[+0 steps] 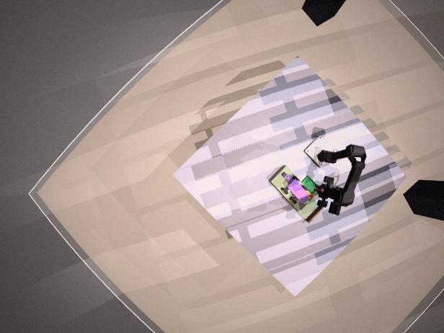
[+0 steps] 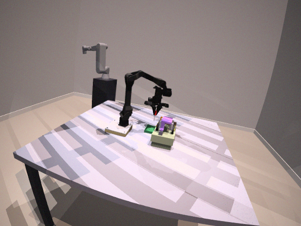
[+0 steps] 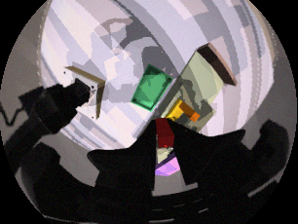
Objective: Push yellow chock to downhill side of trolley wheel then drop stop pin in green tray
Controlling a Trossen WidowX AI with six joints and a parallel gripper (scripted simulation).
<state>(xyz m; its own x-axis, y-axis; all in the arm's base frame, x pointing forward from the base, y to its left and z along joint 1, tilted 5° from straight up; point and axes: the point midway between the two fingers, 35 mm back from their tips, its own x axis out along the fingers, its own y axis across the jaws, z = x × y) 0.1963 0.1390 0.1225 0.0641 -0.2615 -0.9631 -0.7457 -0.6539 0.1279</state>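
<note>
Now: the red-headed stop pin right at my gripper tip. From my gripper tip the other things lie so: yellow chock 50 mm ahead, 10 mm to the left, 50 mm below; then pale green ramp 120 mm ahead, 70 mm to the right, 90 mm below; then purple trolley 120 mm ahead, 70 mm to the right, 20 mm below.
</note>
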